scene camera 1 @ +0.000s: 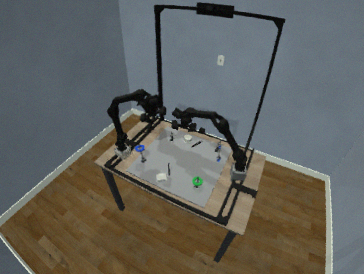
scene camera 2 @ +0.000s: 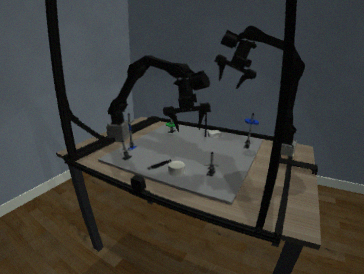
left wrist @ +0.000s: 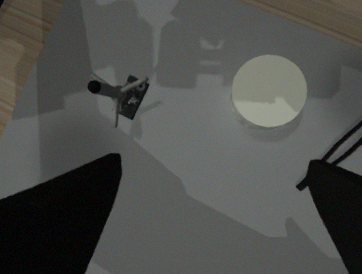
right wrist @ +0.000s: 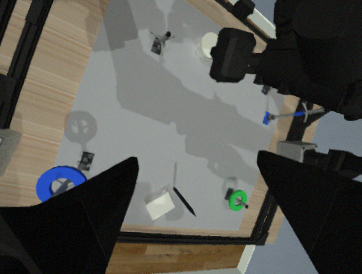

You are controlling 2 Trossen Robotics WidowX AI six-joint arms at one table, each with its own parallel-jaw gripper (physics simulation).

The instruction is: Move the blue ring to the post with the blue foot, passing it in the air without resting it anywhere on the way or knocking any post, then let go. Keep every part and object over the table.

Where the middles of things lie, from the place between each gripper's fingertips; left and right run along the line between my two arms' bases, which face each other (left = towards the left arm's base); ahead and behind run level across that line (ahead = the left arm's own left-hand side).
The blue ring (right wrist: 44, 191) is 26 cm ahead of my left hand, 26 cm to the right of it and 2 cm below it.
Now: right hand 10 cm short of the blue ring, 12 cm to the left of it and 19 cm above it.
